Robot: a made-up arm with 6 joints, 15 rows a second.
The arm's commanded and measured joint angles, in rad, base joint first. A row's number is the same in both.
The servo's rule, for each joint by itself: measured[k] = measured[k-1] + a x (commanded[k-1-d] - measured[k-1]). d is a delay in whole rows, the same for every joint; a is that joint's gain. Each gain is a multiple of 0.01, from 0.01 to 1. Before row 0 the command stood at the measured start. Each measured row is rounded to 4 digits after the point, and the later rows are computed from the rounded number. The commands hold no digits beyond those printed.
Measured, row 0:
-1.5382 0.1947 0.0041 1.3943 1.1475 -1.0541
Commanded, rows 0 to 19:
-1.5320 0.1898 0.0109 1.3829 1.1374 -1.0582
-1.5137 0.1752 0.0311 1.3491 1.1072 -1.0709
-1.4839 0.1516 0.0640 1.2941 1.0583 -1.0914
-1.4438 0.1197 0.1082 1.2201 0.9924 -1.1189
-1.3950 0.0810 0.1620 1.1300 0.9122 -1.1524
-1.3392 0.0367 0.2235 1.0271 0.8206 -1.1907
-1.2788 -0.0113 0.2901 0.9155 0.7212 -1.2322
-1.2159 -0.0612 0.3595 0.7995 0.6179 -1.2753
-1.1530 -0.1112 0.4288 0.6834 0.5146 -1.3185
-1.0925 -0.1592 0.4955 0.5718 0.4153 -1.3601
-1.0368 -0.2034 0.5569 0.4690 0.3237 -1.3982
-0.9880 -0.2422 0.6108 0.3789 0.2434 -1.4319
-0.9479 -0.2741 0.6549 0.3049 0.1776 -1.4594
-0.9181 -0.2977 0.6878 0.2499 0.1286 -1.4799
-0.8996 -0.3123 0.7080 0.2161 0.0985 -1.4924
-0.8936 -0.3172 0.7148 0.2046 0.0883 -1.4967
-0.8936 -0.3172 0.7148 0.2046 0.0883 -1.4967
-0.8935 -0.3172 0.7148 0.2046 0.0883 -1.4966
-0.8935 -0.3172 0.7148 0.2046 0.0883 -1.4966
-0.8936 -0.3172 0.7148 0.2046 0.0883 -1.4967
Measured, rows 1 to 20:
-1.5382 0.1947 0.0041 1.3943 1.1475 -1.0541
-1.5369 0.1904 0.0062 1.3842 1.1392 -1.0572
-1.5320 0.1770 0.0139 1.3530 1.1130 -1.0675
-1.5219 0.1546 0.0294 1.3006 1.0681 -1.0854
-1.5055 0.1239 0.0538 1.2290 1.0060 -1.1105
-1.4823 0.0861 0.0873 1.1409 0.9291 -1.1419
-1.4522 0.0426 0.1295 1.0396 0.8401 -1.1785
-1.4158 -0.0048 0.1793 0.9292 0.7426 -1.2188
-1.3738 -0.0544 0.2352 0.8138 0.6403 -1.2612
-1.3274 -0.1044 0.2952 0.6977 0.5372 -1.3042
-1.2781 -0.1526 0.3573 0.5856 0.4372 -1.3461
-1.2274 -0.1973 0.4192 0.4818 0.3441 -1.3852
-1.1771 -0.2368 0.4786 0.3902 0.2615 -1.4202
-1.1290 -0.2696 0.5333 0.3143 0.1927 -1.4496
-1.0847 -0.2943 0.5812 0.2570 0.1401 -1.4723
-1.0458 -0.3101 0.6205 0.2206 0.1060 -1.4874
-1.0138 -0.3163 0.6497 0.2064 0.0915 -1.4944
-0.9886 -0.3171 0.6699 0.2048 0.0889 -1.4961
-0.9686 -0.3172 0.6838 0.2046 0.0884 -1.4965
-0.9528 -0.3172 0.6934 0.2046 0.0883 -1.4966
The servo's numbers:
d 1
a 0.21 0.88 0.31 0.89 0.82 0.75

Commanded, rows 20 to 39:
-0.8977 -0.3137 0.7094 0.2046 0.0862 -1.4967
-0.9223 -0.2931 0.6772 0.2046 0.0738 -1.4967
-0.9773 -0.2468 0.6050 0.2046 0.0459 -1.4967
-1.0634 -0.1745 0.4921 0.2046 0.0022 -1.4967
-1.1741 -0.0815 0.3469 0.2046 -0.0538 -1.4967
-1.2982 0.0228 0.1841 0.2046 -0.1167 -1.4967
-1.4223 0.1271 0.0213 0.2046 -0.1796 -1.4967
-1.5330 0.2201 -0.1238 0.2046 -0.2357 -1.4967
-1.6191 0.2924 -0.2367 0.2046 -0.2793 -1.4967
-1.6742 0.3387 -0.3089 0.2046 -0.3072 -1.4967
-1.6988 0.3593 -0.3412 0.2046 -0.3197 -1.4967
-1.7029 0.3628 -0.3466 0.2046 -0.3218 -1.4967
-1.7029 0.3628 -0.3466 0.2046 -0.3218 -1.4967
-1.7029 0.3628 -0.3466 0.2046 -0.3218 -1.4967
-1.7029 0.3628 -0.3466 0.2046 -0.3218 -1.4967
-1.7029 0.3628 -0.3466 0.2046 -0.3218 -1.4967
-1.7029 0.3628 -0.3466 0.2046 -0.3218 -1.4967
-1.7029 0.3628 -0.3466 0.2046 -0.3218 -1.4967
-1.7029 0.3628 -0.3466 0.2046 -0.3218 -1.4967
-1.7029 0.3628 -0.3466 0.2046 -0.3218 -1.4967
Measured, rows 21 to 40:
-0.9404 -0.3172 0.7000 0.2046 0.0883 -1.4967
-0.9314 -0.3141 0.7029 0.2046 0.0866 -1.4967
-0.9295 -0.2956 0.6949 0.2046 0.0761 -1.4967
-0.9395 -0.2527 0.6670 0.2046 0.0513 -1.4967
-0.9655 -0.1839 0.6128 0.2046 0.0110 -1.4967
-1.0093 -0.0938 0.5304 0.2046 -0.0421 -1.4967
-1.0700 0.0088 0.4230 0.2046 -0.1033 -1.4967
-1.1440 0.1129 0.2985 0.2046 -0.1659 -1.4967
-1.2257 0.2072 0.1676 0.2046 -0.2231 -1.4967
-1.3083 0.2822 0.0423 0.2046 -0.2692 -1.4967
-1.3851 0.3319 -0.0666 0.2046 -0.3004 -1.4967
-1.4510 0.3560 -0.1517 0.2046 -0.3162 -1.4967
-1.5039 0.3620 -0.2121 0.2046 -0.3208 -1.4967
-1.5457 0.3627 -0.2538 0.2046 -0.3216 -1.4967
-1.5787 0.3628 -0.2826 0.2046 -0.3218 -1.4967
-1.6048 0.3628 -0.3024 0.2046 -0.3218 -1.4967
-1.6254 0.3628 -0.3161 0.2046 -0.3218 -1.4967
-1.6417 0.3628 -0.3256 0.2046 -0.3218 -1.4967
-1.6546 0.3628 -0.3321 0.2046 -0.3218 -1.4967
-1.6647 0.3628 -0.3366 0.2046 -0.3218 -1.4967

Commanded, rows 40 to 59:
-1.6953 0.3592 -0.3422 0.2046 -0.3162 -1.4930
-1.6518 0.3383 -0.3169 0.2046 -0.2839 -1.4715
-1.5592 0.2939 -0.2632 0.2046 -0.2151 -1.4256
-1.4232 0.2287 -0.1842 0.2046 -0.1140 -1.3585
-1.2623 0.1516 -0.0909 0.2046 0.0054 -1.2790
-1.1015 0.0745 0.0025 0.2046 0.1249 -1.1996
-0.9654 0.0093 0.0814 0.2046 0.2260 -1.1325
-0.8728 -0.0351 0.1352 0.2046 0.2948 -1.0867
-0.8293 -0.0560 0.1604 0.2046 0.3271 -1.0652
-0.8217 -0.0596 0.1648 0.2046 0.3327 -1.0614
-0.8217 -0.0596 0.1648 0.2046 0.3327 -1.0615
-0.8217 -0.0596 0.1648 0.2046 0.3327 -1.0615
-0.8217 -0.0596 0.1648 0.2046 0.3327 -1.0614
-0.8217 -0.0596 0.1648 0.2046 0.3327 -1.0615
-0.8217 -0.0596 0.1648 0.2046 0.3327 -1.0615
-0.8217 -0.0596 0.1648 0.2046 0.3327 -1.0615
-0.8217 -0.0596 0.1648 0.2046 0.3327 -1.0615
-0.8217 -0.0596 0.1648 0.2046 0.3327 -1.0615
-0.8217 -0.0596 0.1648 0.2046 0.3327 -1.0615
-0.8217 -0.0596 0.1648 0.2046 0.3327 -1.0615
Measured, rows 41 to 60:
-1.6727 0.3628 -0.3397 0.2046 -0.3218 -1.4967
-1.6774 0.3596 -0.3405 0.2046 -0.3172 -1.4939
-1.6720 0.3409 -0.3332 0.2046 -0.2899 -1.4771
-1.6483 0.2995 -0.3115 0.2046 -0.2286 -1.4385
-1.6010 0.2372 -0.2720 0.2046 -0.1346 -1.3785
-1.5299 0.1619 -0.2159 0.2046 -0.0198 -1.3039
-1.4399 0.0850 -0.1482 0.2046 0.0989 -1.2257
-1.3403 0.0184 -0.0770 0.2046 0.2031 -1.1558
-1.2421 -0.0287 -0.0112 0.2046 0.2783 -1.1040
-1.1554 -0.0527 0.0420 0.2046 0.3183 -1.0749
-1.0853 -0.0588 0.0801 0.2046 0.3301 -1.0648
-1.0299 -0.0595 0.1064 0.2046 0.3322 -1.0623
-0.9862 -0.0596 0.1245 0.2046 0.3326 -1.0617
-0.9517 -0.0596 0.1370 0.2046 0.3327 -1.0615
-0.9244 -0.0596 0.1456 0.2046 0.3327 -1.0615
-0.9028 -0.0596 0.1516 0.2046 0.3327 -1.0615
-0.8858 -0.0596 0.1557 0.2046 0.3327 -1.0615
-0.8723 -0.0596 0.1585 0.2046 0.3327 -1.0615
-0.8617 -0.0596 0.1605 0.2046 0.3327 -1.0615
-0.8533 -0.0596 0.1618 0.2046 0.3327 -1.0615

